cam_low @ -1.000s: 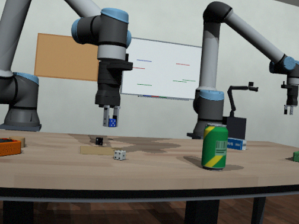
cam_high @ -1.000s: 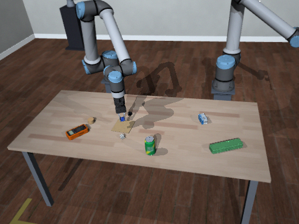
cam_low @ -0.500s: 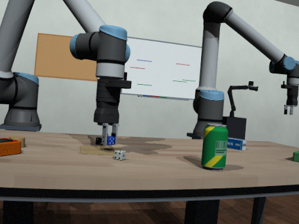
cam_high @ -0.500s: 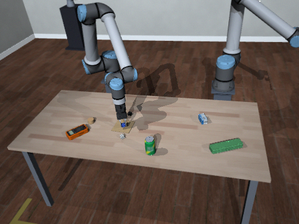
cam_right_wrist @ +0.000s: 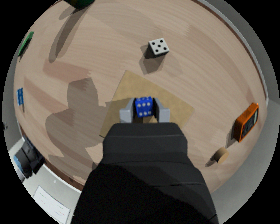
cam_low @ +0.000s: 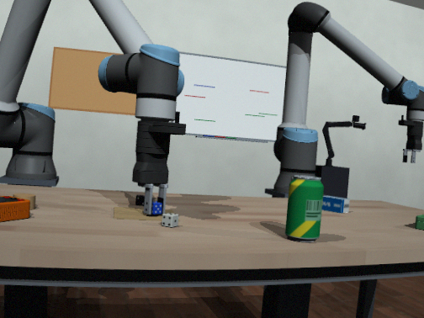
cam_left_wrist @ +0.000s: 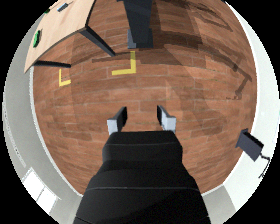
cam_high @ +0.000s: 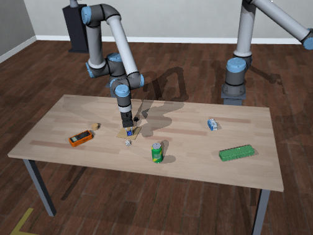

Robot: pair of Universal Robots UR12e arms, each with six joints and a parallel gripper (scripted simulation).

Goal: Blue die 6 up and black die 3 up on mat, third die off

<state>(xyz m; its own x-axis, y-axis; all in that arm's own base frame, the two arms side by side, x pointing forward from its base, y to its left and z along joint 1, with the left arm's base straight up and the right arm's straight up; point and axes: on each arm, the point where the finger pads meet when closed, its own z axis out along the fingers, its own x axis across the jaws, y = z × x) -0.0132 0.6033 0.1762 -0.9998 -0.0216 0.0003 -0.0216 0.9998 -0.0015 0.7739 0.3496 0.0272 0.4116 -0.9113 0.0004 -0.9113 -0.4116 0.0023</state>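
Now: the blue die 10 mm below my right hand. The rest, counted from my right hand: black die (180 mm behind, 20 mm to the right, 10 mm below); white die (90 mm ahead, 20 mm to the left, 10 mm below); tan mat (30 mm behind, 20 mm to the right, 30 mm below).
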